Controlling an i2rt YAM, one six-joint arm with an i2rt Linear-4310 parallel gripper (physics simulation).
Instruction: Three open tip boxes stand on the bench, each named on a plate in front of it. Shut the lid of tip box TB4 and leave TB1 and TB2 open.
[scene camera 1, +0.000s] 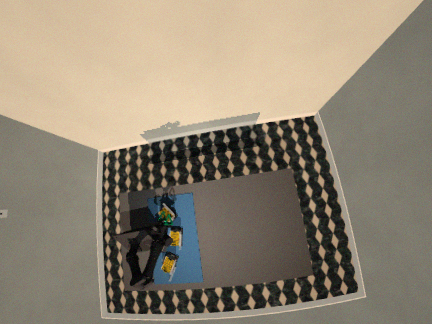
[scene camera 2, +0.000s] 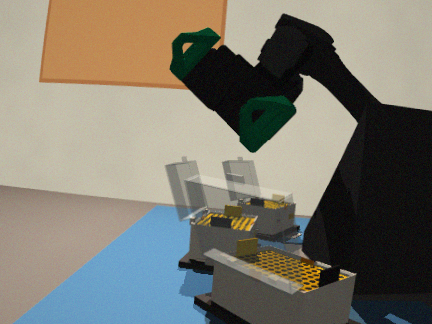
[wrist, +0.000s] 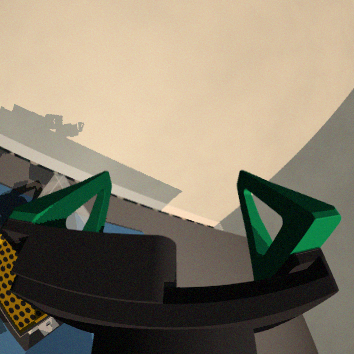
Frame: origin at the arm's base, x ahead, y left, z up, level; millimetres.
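Seen in the pictures: gripper, fingertip midpoint: (scene camera 1: 166, 212) (scene camera 2: 210, 69) (wrist: 173, 177); arm's base at its link origin: (scene camera 1: 135, 245) (scene camera 2: 426, 194).
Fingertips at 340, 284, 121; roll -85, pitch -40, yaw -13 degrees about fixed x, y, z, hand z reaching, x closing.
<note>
Pixels of each thing's top centre, then the offset from my fingertips to it, as dx, dy, dz. "*": a spot on its surface instead. Level surfaces: height alone.
- nearest box at a spot on its surface: (scene camera 2: 327, 302) * -127, +9, -202
- far box at a spot on its surface: (scene camera 2: 275, 220) * -68, +63, -120
- blue mat at its surface level: dz -245
- grey-brown bench at its surface level: dz -248
Three grey tip boxes with yellow perforated tops stand in a row; their name plates cannot be read. The nearest box (scene camera 2: 327, 302) (scene camera 1: 169, 263), the middle box (scene camera 2: 212, 242) (scene camera 1: 175, 238) and the far box (scene camera 2: 275, 220) show clear lid parts. Upright clear panels (scene camera 2: 184, 190) rise behind the middle and far boxes; which lid each belongs to is hard to tell. Part of one box (wrist: 10, 295) shows at the lower left in the wrist view. My gripper (scene camera 1: 165, 216) (scene camera 2: 212, 109) (wrist: 173, 177) has green fingers wide open and empty, high above the boxes, tilted.
The boxes stand on a blue mat (scene camera 1: 192, 260) (scene camera 2: 115, 265) on a grey-brown bench (scene camera 1: 250, 225). The black arm (scene camera 1: 156, 252) (scene camera 2: 385, 200) rises beside the row, on the right in the second scene view. An orange board (scene camera 2: 125, 40) is on the wall behind.
</note>
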